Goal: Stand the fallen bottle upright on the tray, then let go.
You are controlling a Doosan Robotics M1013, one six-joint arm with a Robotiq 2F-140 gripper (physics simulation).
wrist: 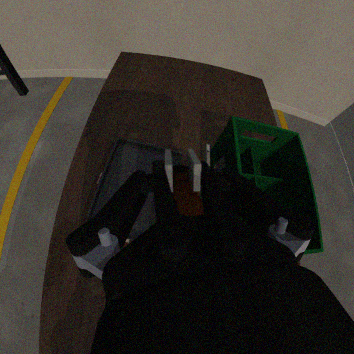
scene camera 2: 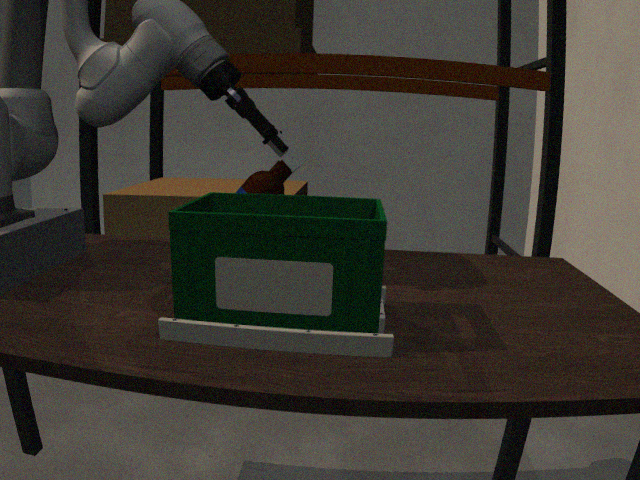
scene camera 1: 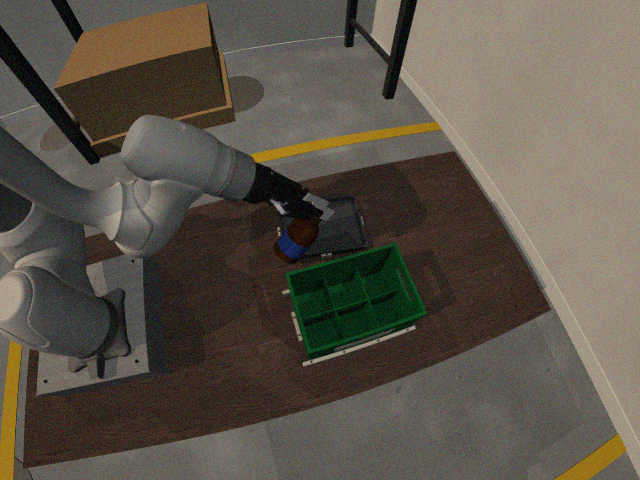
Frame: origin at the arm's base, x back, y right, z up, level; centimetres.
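Seen in the pictures: gripper, fingertip midpoint: (wrist: 178,158) (scene camera 2: 299,166) (scene camera 1: 327,210); arm's base at its link origin: (scene camera 1: 98,330).
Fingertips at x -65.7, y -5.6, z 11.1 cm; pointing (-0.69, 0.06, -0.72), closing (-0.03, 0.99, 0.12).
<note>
Offsets run from my fingertips to a thing's middle. "*": to the spot under its first point. Level surfaces: height alone.
The brown bottle {dx +6.8, dy +0.8, dz -5.1 cm} (scene camera 1: 306,230) (scene camera 2: 264,180) (wrist: 189,197) with a blue label is held in the air by its neck. It is tilted, with its neck up and to the right and its base down and to the left in both scene views. My gripper (scene camera 1: 323,208) (scene camera 2: 287,159) (wrist: 178,158) is shut on the neck and leans down to the right. The dark grey tray {* dx -8.1, dy -3.4, dz -20.6 cm} (scene camera 1: 344,231) (wrist: 132,157) lies below; in scene camera 1 the bottle overlaps its left side. The green crate hides the tray and the bottle's lower part in scene camera 2.
A green crate {dx +1.1, dy +20.4, dz -12.4 cm} (scene camera 1: 336,311) (scene camera 2: 279,240) (wrist: 316,212) with compartments stands beside the tray, with light rails {dx +1.9, dy +30.2, dz -19.6 cm} (scene camera 1: 360,347) (scene camera 2: 273,336) along its foot. They are on the dark wooden table {dz -21.1 cm} (scene camera 1: 232,382) (scene camera 2: 542,330) (wrist: 70,280). A cardboard box (scene camera 1: 149,87) (scene camera 2: 139,211) is behind.
</note>
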